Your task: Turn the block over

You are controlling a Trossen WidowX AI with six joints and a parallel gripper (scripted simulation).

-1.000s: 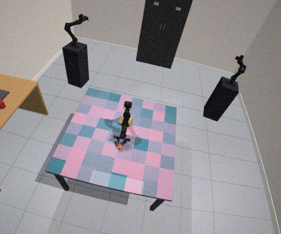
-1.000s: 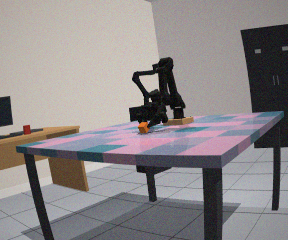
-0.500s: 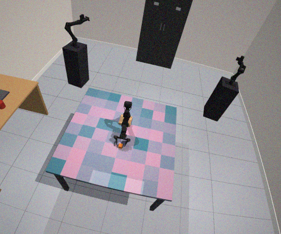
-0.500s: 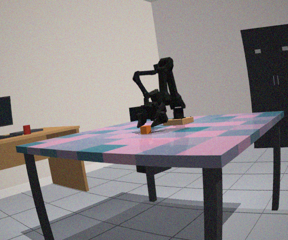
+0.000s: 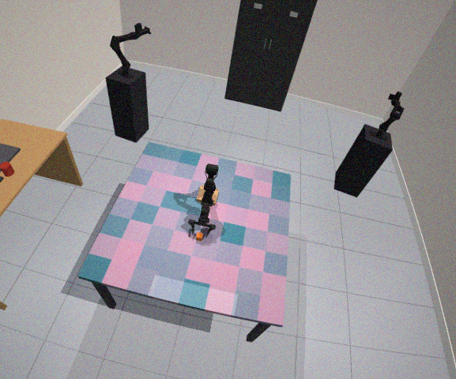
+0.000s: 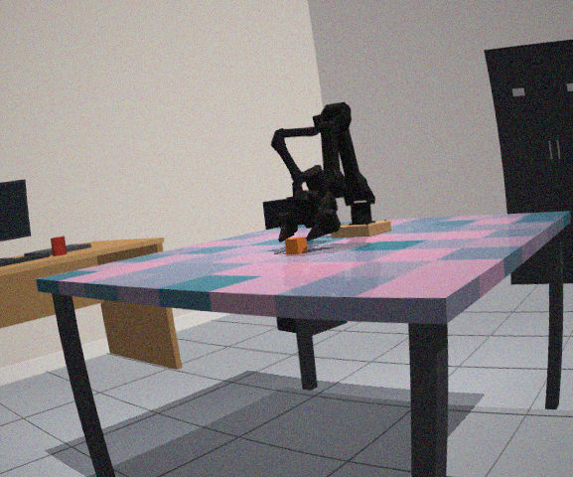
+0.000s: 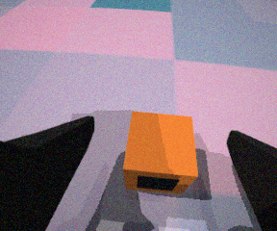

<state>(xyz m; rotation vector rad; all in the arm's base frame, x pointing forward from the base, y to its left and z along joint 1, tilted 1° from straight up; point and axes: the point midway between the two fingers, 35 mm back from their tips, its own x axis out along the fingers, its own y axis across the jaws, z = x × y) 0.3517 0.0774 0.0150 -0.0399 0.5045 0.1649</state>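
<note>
The orange block is 2 cm below my gripper tip and 2 cm behind it.
</note>
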